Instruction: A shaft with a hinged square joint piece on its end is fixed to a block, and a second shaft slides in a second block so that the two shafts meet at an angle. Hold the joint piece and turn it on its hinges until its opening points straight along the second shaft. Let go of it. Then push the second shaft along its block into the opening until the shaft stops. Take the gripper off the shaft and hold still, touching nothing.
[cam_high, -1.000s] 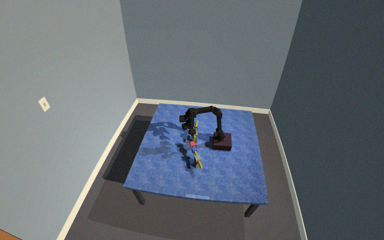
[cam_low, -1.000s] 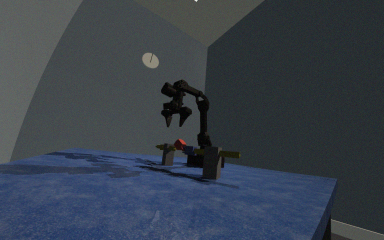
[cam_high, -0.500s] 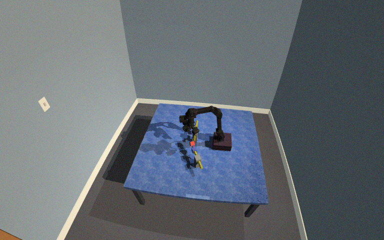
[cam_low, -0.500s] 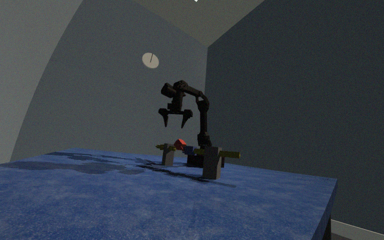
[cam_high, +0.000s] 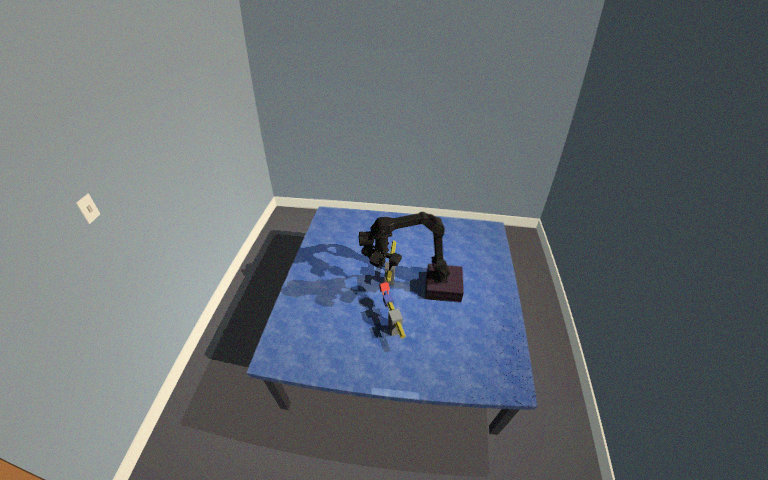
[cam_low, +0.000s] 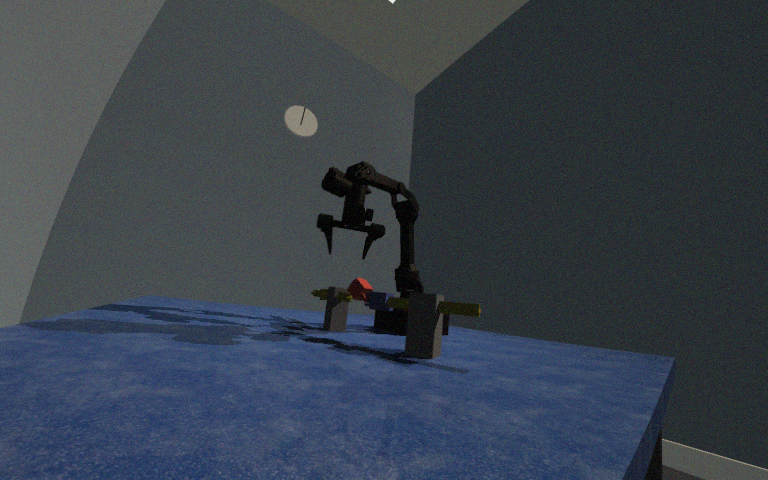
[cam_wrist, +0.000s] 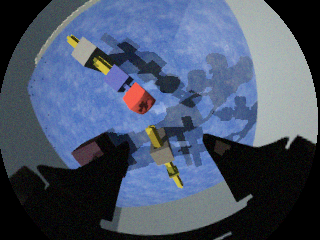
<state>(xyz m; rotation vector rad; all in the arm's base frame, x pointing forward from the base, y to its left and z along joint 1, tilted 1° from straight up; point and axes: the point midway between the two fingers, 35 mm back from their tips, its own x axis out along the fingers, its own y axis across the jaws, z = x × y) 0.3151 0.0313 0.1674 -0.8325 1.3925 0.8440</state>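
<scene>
Now: the red joint piece 9 cm below my gripper tip, 6 cm to the left of it and 1 cm behind it.
</scene>
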